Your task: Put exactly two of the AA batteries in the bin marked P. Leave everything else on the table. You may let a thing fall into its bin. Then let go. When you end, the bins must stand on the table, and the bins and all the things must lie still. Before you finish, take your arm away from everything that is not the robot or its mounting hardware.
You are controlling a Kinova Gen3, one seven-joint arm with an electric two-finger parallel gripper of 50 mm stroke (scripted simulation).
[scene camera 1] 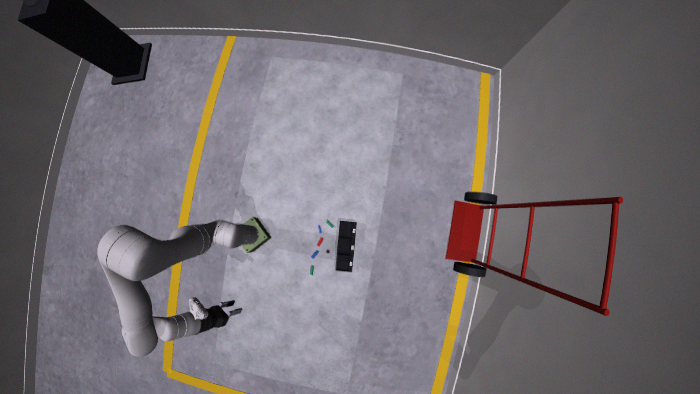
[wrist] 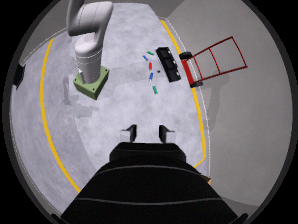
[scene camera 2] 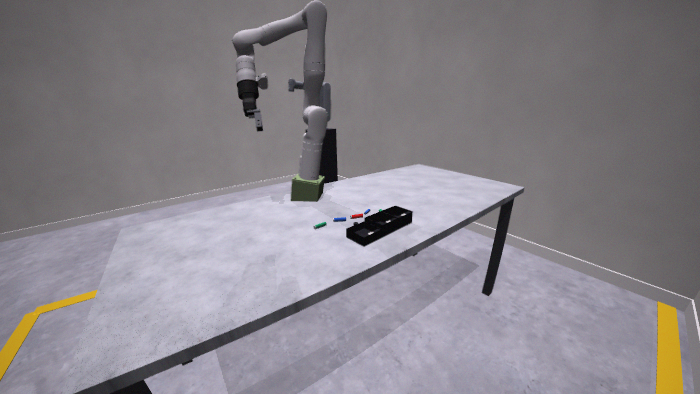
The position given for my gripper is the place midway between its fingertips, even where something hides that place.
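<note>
I can see my gripper [scene camera 2: 259,129] here, and the wrist view gives me the same gripper [wrist: 147,130] as well.
</note>
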